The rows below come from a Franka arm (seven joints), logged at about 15 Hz.
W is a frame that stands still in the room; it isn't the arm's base.
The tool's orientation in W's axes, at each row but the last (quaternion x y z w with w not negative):
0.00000, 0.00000, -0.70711, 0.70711
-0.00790, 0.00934, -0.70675, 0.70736
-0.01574, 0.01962, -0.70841, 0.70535
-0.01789, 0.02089, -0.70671, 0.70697
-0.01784, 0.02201, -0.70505, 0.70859
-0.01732, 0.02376, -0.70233, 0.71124
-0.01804, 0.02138, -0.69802, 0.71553
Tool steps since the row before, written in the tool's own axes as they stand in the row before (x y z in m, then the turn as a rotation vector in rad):
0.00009, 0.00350, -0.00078, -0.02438, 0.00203, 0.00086
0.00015, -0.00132, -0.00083, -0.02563, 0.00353, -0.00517
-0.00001, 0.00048, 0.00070, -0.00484, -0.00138, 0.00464
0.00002, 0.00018, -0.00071, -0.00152, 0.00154, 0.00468
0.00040, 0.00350, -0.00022, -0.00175, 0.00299, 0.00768
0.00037, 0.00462, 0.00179, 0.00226, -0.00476, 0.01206
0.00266, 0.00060, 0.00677, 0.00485, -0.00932, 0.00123
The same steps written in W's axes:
0.00350, -0.00009, -0.00078, 0.00203, 0.02438, 0.00086
-0.00134, -0.00015, -0.00080, 0.00338, 0.02564, -0.00520
0.00051, 0.00000, 0.00068, -0.00112, 0.00482, 0.00473
0.00014, -0.00002, -0.00072, 0.00179, 0.00150, 0.00459
0.00348, -0.00038, -0.00042, 0.00341, 0.00172, 0.00751
0.00472, -0.00033, 0.00152, -0.00402, -0.00243, 0.01229
0.00104, -0.00267, 0.00671, -0.00911, -0.00509, 0.00172

